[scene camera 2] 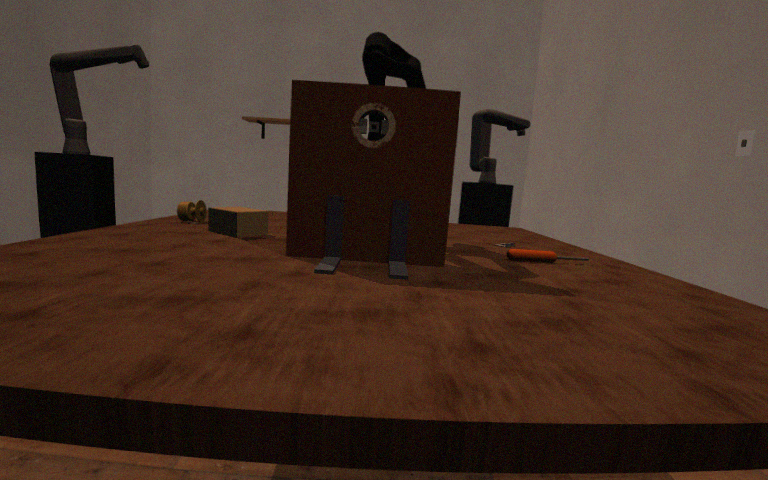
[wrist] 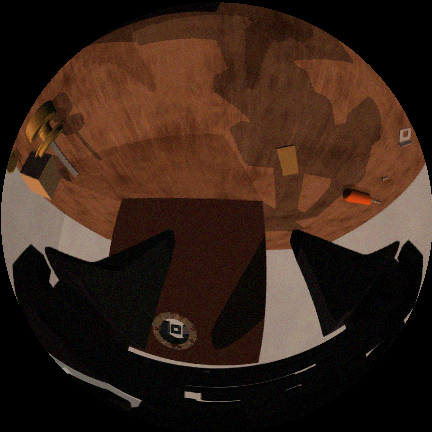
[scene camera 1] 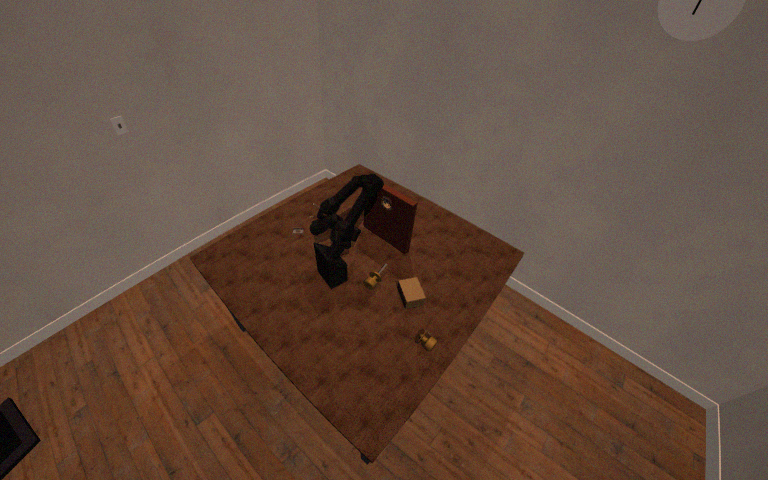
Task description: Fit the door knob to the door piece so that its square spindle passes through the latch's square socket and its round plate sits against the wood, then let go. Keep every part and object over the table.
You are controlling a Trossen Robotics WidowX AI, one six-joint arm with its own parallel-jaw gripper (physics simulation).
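Places are measured from the arm's base along level axes (x ahead, y left, z up), in centimetres.
Pixels of known places: gripper, fingertip midpoint: [wrist: 235, 236]; arm's base, origin of the base link: [scene camera 1: 331, 255].
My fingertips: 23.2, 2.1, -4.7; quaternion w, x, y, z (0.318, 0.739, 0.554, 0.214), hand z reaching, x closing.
Note:
For each thing: its middle in the pictures, then the offset to it from my fingertips, as dx, dy, dz. "*": a spot on its surface instead.
- brass door knob, surface spot: [scene camera 1: 372, 280] * -19.4, -20.7, -6.1
- table with its square spindle, surface spot: [wrist: 65, 160] [scene camera 1: 381, 268] * -9.5, -20.8, -7.9
- dark red-brown door piece, surface spot: [wrist: 200, 250] * +13.3, -8.2, -1.8
- latch's square socket, surface spot: [wrist: 177, 329] * +13.6, -12.0, +13.2
- tan block, body centre: [scene camera 2: 238, 221] [wrist: 38, 174] [scene camera 1: 411, 292] -15.8, -38.6, -8.7
- second brass knob, body centre: [scene camera 2: 192, 211] [scene camera 1: 427, 341] -35.4, -53.3, -8.6
- orange screwdriver, body centre: [scene camera 2: 548, 256] [wrist: 366, 198] +16.2, +29.2, -10.4
- yellow rectangle, surface spot: [wrist: 288, 160] * +5.7, +6.6, -11.5
- small square-holed plate, body centre: [scene camera 1: 298, 230] -4.7, +32.5, -11.2
The brass door knob [scene camera 1: 372, 280] [wrist: 42, 120] lies on the table with its square spindle [scene camera 1: 382, 268] [wrist: 65, 160] sticking out, beside the arm's base. The dark red-brown door piece [scene camera 1: 390, 226] [scene camera 2: 373, 181] [wrist: 200, 250] stands upright. Its round hole near the top shows the latch's square socket [scene camera 2: 373, 127] [wrist: 176, 329], with no spindle in it. My gripper [wrist: 235, 236] is open and empty, its dark fingers wide apart in the wrist view, with the door piece beyond them. The knob lies far to the left of the fingers there. In scene camera 1 the fingers are too dark to make out.
A tan block [scene camera 1: 411, 291] [scene camera 2: 237, 221] [wrist: 42, 175] lies near the knob. A second brass knob [scene camera 1: 427, 340] [scene camera 2: 192, 211] lies farther out, near the table edge. An orange screwdriver [scene camera 2: 532, 255] [wrist: 357, 196], a yellow rectangle [wrist: 288, 160] and a small square-holed plate [scene camera 1: 297, 231] [wrist: 405, 135] lie on the other side.

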